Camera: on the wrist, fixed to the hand. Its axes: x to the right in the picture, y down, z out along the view.
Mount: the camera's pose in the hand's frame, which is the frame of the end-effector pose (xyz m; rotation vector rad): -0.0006 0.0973 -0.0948 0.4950 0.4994 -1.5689
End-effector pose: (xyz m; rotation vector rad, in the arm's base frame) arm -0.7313 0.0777 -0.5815 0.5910 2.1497 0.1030
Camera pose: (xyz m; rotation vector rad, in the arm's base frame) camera -0.7684 0.1764 -0.4959 -1.0698 2.5075 -1.2405
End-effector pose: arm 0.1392 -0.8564 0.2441 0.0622 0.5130 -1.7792
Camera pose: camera 0.2090 -0.8381 0.1290 -0.4614 -0.3585 2.6900
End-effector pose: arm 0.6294 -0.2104 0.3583 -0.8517 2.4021 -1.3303
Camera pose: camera 0.5480 -0.1058 0.3283 1.6441 -0.6915 1.6499
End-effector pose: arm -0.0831 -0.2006 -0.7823 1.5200 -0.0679 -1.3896
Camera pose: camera 0.0432 -0.1872 -0.7342 -1.8825 -1.1374 1.6470
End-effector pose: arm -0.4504 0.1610 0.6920 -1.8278 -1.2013 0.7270
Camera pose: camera -0.3300 0.1096 0.6558 -0.2613 -1.4538 -0.3269
